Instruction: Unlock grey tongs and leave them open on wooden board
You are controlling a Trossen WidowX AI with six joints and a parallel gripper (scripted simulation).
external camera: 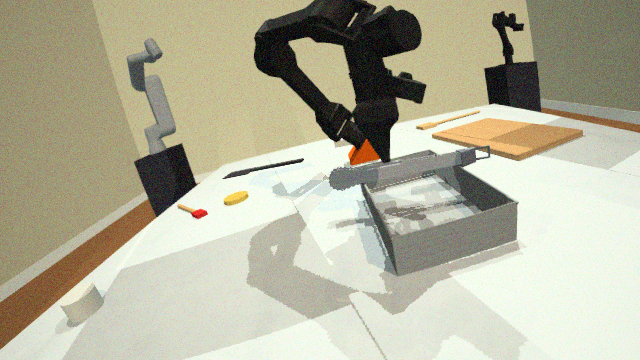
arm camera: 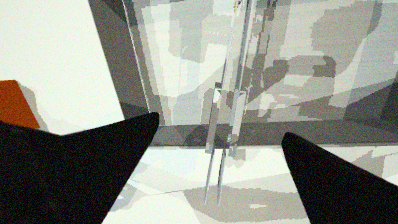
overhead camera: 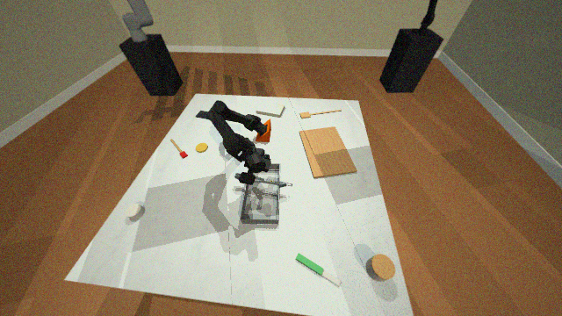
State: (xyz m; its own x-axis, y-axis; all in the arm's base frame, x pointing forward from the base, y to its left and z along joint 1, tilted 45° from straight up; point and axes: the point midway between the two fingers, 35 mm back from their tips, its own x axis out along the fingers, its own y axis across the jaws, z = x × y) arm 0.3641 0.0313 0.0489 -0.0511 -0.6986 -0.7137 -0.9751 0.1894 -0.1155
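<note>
My gripper tip is 5 cm short of the grey roasting tin, 3 cm to the right of it and 7 cm above it. Also, from my gripper tip: black lock piece: 2 cm ahead, 8 cm to the left, 3 cm below; yellow disc: 26 cm behind, 37 cm to the right, 9 cm below; wooden board: 24 cm behind, 38 cm to the left, 9 cm below.
</note>
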